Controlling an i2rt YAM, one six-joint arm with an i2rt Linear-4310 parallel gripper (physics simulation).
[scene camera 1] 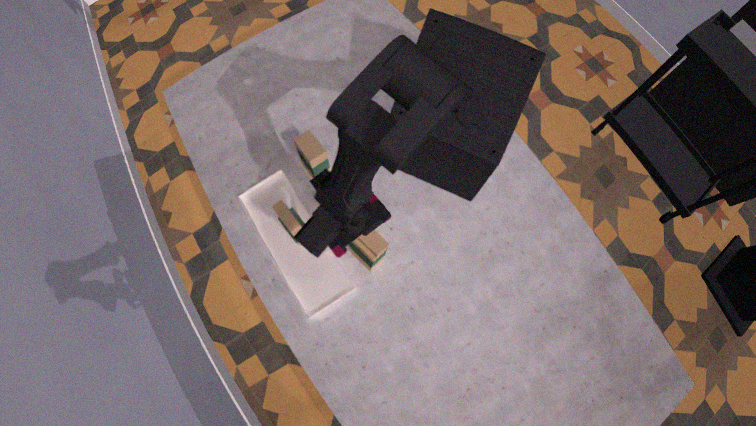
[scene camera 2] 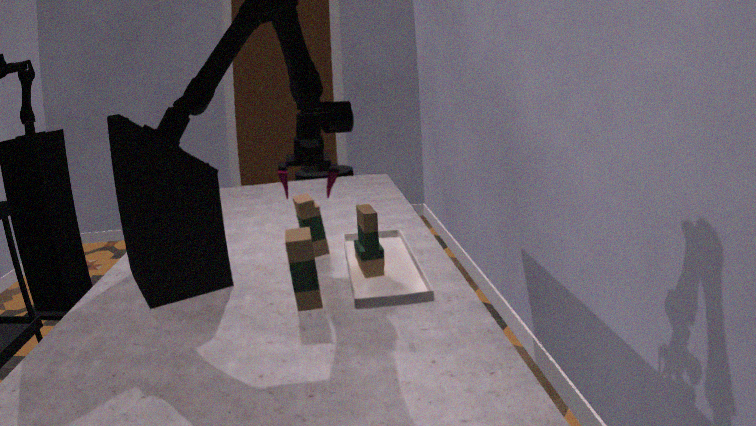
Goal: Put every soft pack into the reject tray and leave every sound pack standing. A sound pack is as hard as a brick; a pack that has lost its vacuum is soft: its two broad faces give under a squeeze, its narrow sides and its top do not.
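Frame: origin at the arm's base, x back, y right, z up, level; millimetres.
Seen in the pictures: gripper, fingertip midpoint: (scene camera 1: 362,234) (scene camera 2: 307,197); arm's base, origin of the base link: (scene camera 2: 163,142).
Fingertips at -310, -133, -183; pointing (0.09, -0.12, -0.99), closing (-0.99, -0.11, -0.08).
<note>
Offsets run from my fingertips to a thing's top centre, as dx, dy, dz. Level surfaces: height alone.
My gripper (scene camera 1: 355,224) (scene camera 2: 307,191) is open and empty, its magenta fingertips above and apart from the packs. A tan-and-green pack @[+0, -19, -2] (scene camera 1: 373,243) (scene camera 2: 313,227) is below it, beside the tray; it looks tilted in the scene camera 2 view, with a small step at its top. Part of it is hidden by my gripper in the scene camera 1 view. A second pack @[+0, +268, -4] (scene camera 1: 310,147) (scene camera 2: 303,272) stands on the table, nearer scene camera 2. A third pack @[-132, +133, -2] (scene camera 1: 287,218) (scene camera 2: 368,240) is upright in the white reject tray @[-159, +112, -123] (scene camera 1: 316,288) (scene camera 2: 394,302), with a narrow top above a wider green ledge.
My arm's black base block (scene camera 1: 476,68) (scene camera 2: 169,222) stands on the grey table @[dz -145] (scene camera 1: 476,291) (scene camera 2: 211,391). A wall (scene camera 2: 581,132) runs along the tray side. Black furniture (scene camera 1: 703,105) is beyond the opposite table edge.
</note>
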